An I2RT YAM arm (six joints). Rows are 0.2 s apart.
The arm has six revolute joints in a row. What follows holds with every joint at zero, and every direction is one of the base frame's.
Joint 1 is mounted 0.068 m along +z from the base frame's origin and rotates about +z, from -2.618 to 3.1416 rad.
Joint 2 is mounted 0.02 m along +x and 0.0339 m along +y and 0.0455 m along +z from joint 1 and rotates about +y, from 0 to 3.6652 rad.
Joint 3 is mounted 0.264 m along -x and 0.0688 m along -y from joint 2 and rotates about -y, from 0 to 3.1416 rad.
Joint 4 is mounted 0.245 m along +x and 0.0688 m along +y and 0.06 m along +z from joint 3 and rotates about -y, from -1.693 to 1.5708 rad.
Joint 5 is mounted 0.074 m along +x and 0.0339 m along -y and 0.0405 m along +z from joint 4 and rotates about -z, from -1.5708 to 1.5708 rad.
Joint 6 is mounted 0.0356 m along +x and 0.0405 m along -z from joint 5 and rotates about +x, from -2.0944 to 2.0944 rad.
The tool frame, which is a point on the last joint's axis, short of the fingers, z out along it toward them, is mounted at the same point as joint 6; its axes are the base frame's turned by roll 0, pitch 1.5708 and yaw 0 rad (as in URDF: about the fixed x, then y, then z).
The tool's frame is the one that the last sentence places.
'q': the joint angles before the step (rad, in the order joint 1, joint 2, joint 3, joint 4, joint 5, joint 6). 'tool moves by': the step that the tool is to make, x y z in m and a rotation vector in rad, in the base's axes. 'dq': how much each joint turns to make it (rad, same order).
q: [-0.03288 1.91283 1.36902 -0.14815 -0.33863 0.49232]
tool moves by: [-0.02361 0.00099 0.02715 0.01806 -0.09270 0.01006]
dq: [-0.00126 -0.12767 -0.08835 0.05642 -0.02175 0.01077]
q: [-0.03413 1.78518 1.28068 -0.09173 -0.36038 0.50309]
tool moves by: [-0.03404 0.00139 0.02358 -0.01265 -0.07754 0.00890]
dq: [0.00044 -0.15686 -0.11063 0.02679 -0.00185 -0.01387]
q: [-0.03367 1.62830 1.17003 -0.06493 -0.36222 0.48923]
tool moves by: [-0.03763 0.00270 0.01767 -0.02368 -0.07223 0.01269]
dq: [0.00454 -0.16462 -0.11343 0.01318 0.00290 -0.02427]
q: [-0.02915 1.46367 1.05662 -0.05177 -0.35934 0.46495]
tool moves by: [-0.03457 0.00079 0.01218 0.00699 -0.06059 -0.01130]
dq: [0.00002 -0.15193 -0.09927 0.01240 0.00668 0.01349]
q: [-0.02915 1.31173 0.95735 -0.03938 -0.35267 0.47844]
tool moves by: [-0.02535 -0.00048 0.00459 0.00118 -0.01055 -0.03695]
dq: [-0.00035 -0.10926 -0.06125 -0.03220 0.03335 0.01605]
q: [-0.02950 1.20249 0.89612 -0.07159 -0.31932 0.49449]
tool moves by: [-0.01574 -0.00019 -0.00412 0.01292 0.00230 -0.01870]
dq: [-0.00098 -0.06643 -0.05670 -0.00643 0.01176 0.01940]
